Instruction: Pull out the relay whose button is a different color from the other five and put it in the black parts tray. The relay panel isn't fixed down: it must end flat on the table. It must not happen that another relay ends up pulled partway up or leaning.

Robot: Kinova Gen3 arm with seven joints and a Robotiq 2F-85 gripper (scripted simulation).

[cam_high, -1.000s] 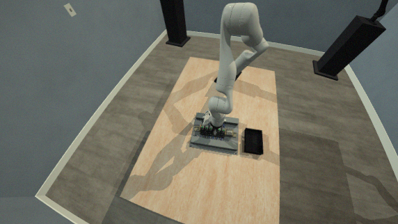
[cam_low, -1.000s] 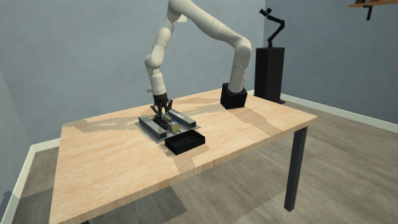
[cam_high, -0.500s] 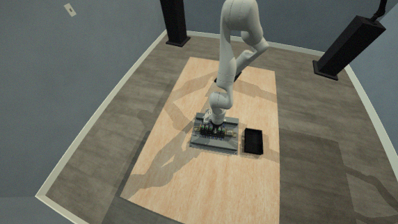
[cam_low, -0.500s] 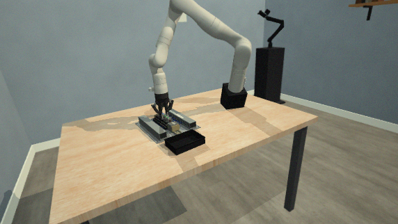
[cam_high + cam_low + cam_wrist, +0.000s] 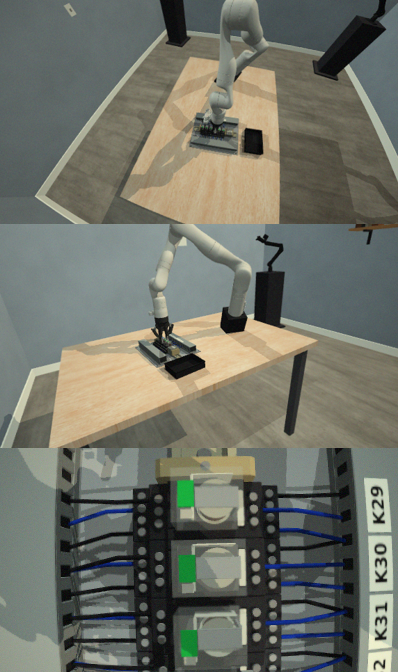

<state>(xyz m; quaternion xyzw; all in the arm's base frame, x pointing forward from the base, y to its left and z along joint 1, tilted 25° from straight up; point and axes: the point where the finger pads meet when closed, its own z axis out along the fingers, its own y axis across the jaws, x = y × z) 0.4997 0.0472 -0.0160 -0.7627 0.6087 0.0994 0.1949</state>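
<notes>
The grey relay panel is 1 cm to the left of my hand and 4 cm below it. From my hand the other things lie so: black parts tray (4 cm behind, 26 cm to the left, 5 cm below).
</notes>
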